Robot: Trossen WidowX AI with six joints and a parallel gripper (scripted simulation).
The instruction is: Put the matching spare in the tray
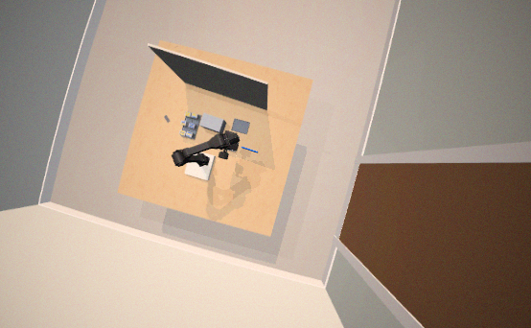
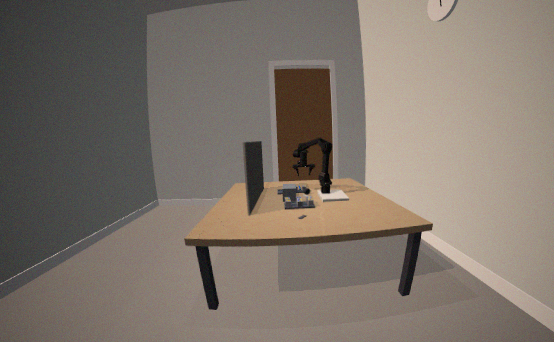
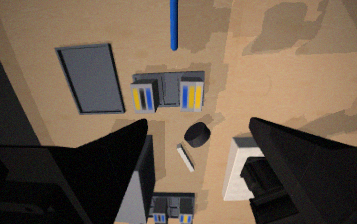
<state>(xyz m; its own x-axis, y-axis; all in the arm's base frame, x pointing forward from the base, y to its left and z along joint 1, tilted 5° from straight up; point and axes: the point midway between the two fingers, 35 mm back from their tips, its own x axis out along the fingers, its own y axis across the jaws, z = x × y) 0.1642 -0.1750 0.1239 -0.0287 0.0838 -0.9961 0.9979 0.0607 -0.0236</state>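
My gripper tip is 130 mm above the flat grey holder plate, 40 mm short of it and 10 mm to the right of it. From my gripper tip the other things lie so: blue rod 130 mm to the right, 130 mm below, 30 mm ahead; grey tray 180 mm ahead, 140 mm below; dark round object 110 mm below, 90 mm to the left, 20 mm behind.
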